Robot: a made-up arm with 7 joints. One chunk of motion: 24 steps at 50 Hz.
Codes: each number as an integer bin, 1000 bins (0 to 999) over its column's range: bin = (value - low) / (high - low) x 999, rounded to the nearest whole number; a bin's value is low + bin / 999 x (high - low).
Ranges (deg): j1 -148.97..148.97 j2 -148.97..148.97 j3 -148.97..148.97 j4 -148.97..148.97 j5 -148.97..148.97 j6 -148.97..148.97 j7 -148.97..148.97
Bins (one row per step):
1: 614 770 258 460 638 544 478
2: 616 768 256 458 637 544 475
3: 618 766 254 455 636 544 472
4: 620 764 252 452 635 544 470
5: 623 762 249 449 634 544 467
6: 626 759 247 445 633 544 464
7: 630 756 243 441 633 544 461
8: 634 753 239 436 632 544 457
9: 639 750 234 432 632 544 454
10: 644 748 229 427 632 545 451
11: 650 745 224 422 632 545 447
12: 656 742 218 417 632 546 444
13: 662 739 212 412 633 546 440
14: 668 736 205 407 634 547 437
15: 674 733 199 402 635 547 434
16: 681 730 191 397 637 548 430
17: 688 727 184 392 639 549 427
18: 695 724 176 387 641 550 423
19: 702 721 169 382 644 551 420
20: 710 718 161 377 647 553 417
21: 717 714 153 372 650 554 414
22: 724 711 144 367 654 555 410
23: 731 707 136 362 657 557 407
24: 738 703 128 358 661 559 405
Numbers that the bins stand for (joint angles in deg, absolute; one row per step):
1: 34.15 80.67 -72.02 -11.78 41.31 13.27 -6.41
2: 34.74 80.08 -72.62 -12.38 41.01 13.27 -7.31
3: 35.34 79.48 -73.22 -13.27 40.71 13.27 -8.20
4: 35.94 78.88 -73.81 -14.17 40.41 13.27 -8.80
5: 36.83 78.29 -74.71 -15.06 40.11 13.27 -9.69
6: 37.73 77.39 -75.31 -16.25 39.81 13.27 -10.59
7: 38.92 76.50 -76.50 -17.45 39.81 13.27 -11.48
8: 40.11 75.60 -77.69 -18.94 39.52 13.27 -12.68
9: 41.60 74.71 -79.18 -20.13 39.52 13.27 -13.57
10: 43.10 74.11 -80.67 -21.62 39.52 13.57 -14.46
11: 44.88 73.22 -82.16 -23.11 39.52 13.57 -15.66
12: 46.67 72.32 -83.95 -24.60 39.52 13.87 -16.55
13: 48.46 71.43 -85.74 -26.10 39.81 13.87 -17.75
14: 50.25 70.53 -87.83 -27.59 40.11 14.17 -18.64
15: 52.04 69.64 -89.62 -29.08 40.41 14.17 -19.53
16: 54.13 68.74 -92.01 -30.57 41.01 14.46 -20.73
17: 56.22 67.85 -94.09 -32.06 41.60 14.76 -21.62
18: 58.31 66.95 -96.48 -33.55 42.20 15.06 -22.82
19: 60.39 66.06 -98.57 -35.04 43.10 15.36 -23.71
20: 62.78 65.17 -100.95 -36.53 43.99 15.96 -24.60
21: 64.87 63.97 -103.34 -38.03 44.88 16.25 -25.50
22: 66.95 63.08 -106.02 -39.52 46.08 16.55 -26.69
23: 69.04 61.88 -108.41 -41.01 46.97 17.15 -27.59
24: 71.13 60.69 -110.80 -42.20 48.17 17.75 -28.18

